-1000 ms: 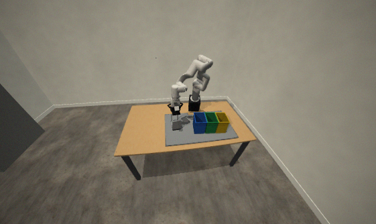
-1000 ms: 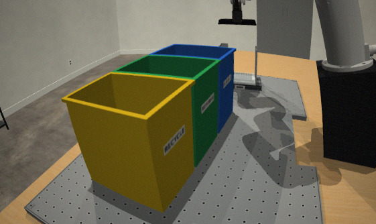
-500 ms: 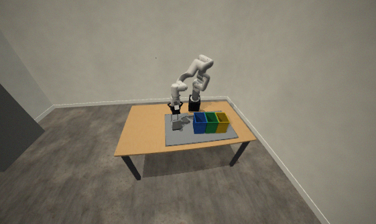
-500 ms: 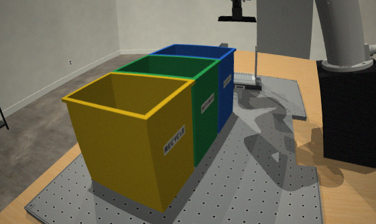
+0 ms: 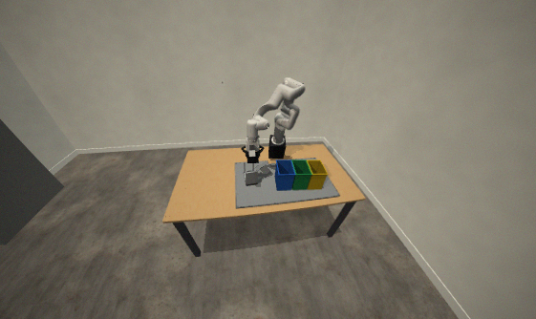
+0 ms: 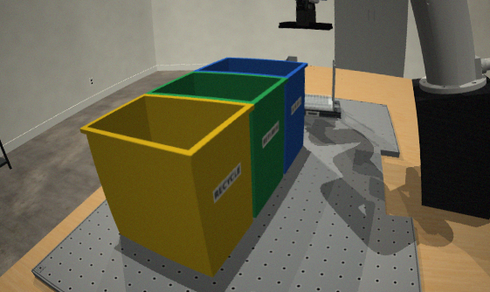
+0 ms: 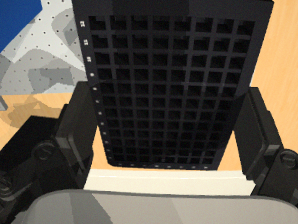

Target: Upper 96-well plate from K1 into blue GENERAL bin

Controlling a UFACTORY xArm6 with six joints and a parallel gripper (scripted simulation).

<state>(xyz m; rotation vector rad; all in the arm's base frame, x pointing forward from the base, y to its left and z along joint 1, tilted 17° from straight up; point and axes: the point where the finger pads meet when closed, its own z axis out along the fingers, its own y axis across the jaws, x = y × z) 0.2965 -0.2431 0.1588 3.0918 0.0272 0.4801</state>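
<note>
Now: hand 50 mm short of the blue bin, 250 mm to the right of it and 170 mm above it. Round my hand: black 96-well plate (10 mm below); pale plate (20 mm to the right, 230 mm below); green bin (50 mm ahead, 380 mm to the left, 170 mm below).
</note>
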